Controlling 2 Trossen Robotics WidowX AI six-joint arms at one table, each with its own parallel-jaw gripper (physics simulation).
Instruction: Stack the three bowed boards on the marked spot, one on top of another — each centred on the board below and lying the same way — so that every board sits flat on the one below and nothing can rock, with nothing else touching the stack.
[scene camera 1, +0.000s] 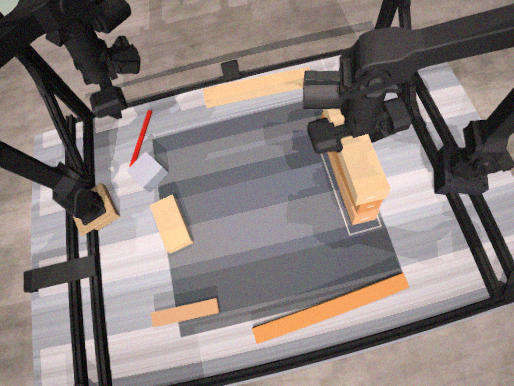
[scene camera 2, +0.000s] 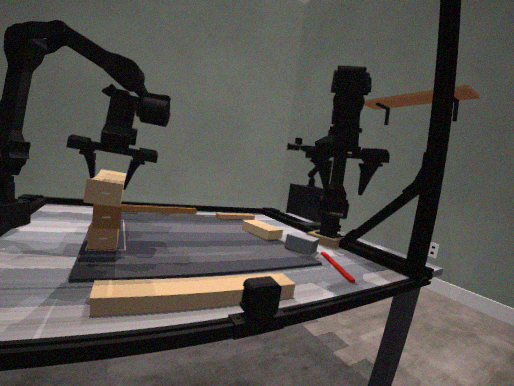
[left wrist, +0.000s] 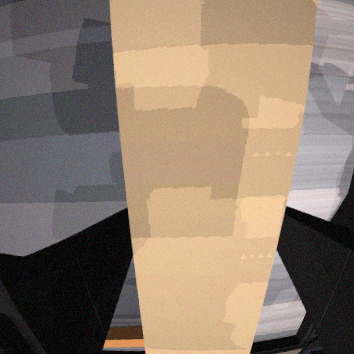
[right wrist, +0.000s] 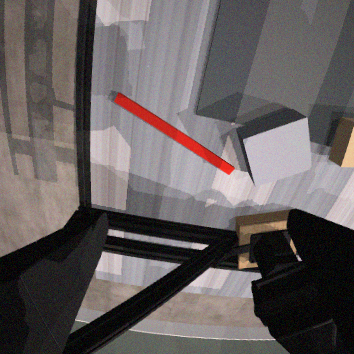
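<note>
Two orange-brown bowed boards lie stacked inside the white outline of the marked spot: the bottom board and the middle board. My left gripper is shut on the pale third board, held lengthwise over them. In scene camera 2 its near end sits slightly left of the middle board; whether they touch is unclear. My right gripper is open and empty, high above the table's other side.
A long pale beam, an orange strip and a shorter strip lie around the dark mat. A wood block, grey block and red stick lie nearer the right arm.
</note>
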